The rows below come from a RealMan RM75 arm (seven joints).
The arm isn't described. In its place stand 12 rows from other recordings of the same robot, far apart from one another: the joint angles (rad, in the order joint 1, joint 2, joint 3, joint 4, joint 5, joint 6, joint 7), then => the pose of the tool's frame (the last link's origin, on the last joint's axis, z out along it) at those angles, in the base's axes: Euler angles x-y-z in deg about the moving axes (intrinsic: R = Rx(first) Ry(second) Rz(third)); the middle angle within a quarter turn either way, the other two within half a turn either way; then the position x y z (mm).
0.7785 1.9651 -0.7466 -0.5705 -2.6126 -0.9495 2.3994 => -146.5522 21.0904 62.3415 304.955 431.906 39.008
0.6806 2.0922 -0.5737 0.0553 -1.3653 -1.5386 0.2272 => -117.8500 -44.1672 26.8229 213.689 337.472 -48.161
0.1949 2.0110 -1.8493 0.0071 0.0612 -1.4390 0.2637 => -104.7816 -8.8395 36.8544 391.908 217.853 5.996
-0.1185 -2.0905 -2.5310 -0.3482 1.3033 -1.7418 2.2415 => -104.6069 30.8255 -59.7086 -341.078 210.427 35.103
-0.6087 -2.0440 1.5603 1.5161 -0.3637 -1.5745 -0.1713 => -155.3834 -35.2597 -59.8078 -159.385 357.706 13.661
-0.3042 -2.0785 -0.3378 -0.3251 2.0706 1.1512 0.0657 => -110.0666 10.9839 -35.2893 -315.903 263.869 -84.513
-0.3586 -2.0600 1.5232 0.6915 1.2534 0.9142 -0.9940 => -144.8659 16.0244 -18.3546 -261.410 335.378 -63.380
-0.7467 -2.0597 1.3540 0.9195 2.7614 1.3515 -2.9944 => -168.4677 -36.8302 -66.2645 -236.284 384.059 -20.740
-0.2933 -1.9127 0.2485 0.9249 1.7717 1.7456 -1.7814 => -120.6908 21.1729 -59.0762 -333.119 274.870 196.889
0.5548 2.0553 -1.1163 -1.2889 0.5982 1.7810 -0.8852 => -177.0486 20.1390 38.8706 225.666 329.302 37.399
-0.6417 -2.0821 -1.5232 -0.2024 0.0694 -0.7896 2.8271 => -110.4489 8.6590 -36.3283 -274.859 407.596 -36.911
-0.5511 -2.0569 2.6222 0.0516 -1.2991 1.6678 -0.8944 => -71.8770 29.2176 -90.3843 -273.960 337.338 53.702
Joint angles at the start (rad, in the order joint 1, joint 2, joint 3, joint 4, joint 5, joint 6, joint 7):
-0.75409 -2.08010 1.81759 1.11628 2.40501 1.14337 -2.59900
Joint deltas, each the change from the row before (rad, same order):
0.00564 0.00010 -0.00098 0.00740 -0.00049 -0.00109 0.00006
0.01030 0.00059 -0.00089 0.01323 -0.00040 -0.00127 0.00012
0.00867 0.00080 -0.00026 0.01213 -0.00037 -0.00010 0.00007
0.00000 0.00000 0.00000 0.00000 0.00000 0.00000 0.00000
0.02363 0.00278 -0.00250 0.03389 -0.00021 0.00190 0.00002
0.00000 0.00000 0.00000 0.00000 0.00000 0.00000 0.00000
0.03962 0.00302 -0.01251 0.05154 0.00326 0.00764 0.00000
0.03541 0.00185 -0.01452 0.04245 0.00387 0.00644 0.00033
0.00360 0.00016 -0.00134 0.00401 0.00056 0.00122 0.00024
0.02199 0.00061 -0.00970 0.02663 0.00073 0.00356 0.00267
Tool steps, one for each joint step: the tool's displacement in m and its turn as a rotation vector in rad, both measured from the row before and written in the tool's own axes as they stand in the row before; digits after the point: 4 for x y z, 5 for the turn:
-0.0001 0.0002 -0.0007 0.00027 0.00562 -0.00158
-0.0005 0.0004 -0.0012 0.00071 0.00848 -0.00217
-0.0004 0.0004 -0.0011 0.00044 0.00667 -0.00090
0.0000 0.0000 0.0000 0.00000 0.00000 0.00000
-0.0012 0.0008 -0.0036 0.00211 0.01726 -0.00320
0.0000 0.0000 0.0000 0.00000 0.00000 0.00000
-0.0034 -0.0002 -0.0064 0.00544 0.02434 -0.01353
-0.0037 -0.0011 -0.0059 0.00723 0.02051 -0.01613
-0.0005 -0.0001 -0.0006 0.00054 0.00119 -0.00145
-0.0019 -0.0006 -0.0039 0.00416 0.01441 -0.00856

